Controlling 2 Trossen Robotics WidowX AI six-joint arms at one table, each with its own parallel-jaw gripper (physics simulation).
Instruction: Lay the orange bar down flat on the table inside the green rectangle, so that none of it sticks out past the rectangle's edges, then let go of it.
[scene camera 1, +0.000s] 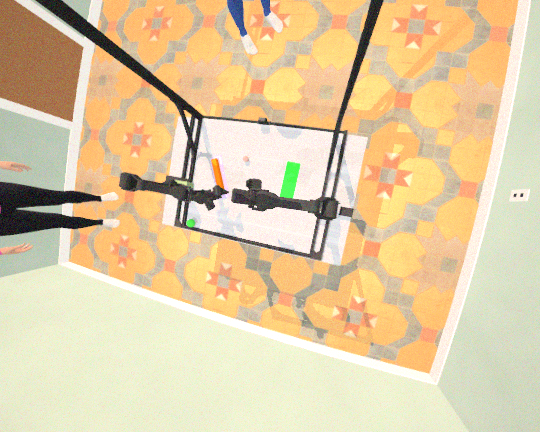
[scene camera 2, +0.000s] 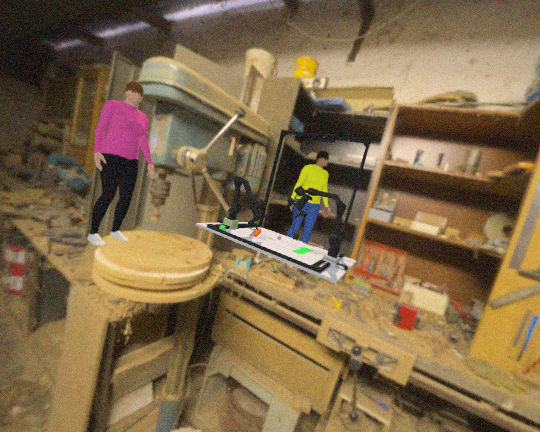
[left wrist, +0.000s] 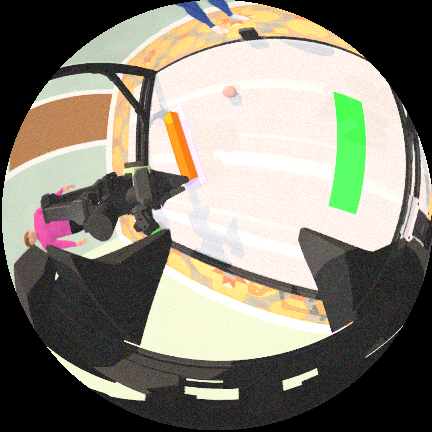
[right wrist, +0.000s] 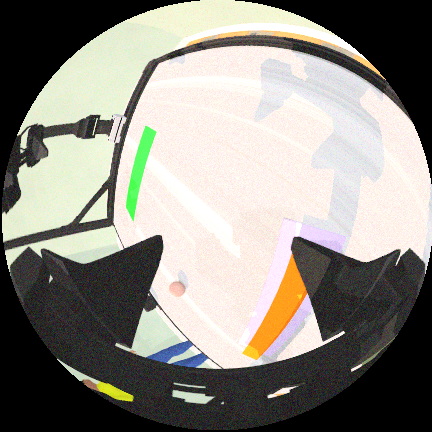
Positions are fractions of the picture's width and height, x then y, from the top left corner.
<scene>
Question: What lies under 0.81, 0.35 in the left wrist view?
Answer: A green rectangle.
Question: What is my left gripper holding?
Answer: Nothing.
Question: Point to an orange bar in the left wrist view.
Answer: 0.41, 0.33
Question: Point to a green rectangle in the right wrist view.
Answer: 0.34, 0.31
</scene>
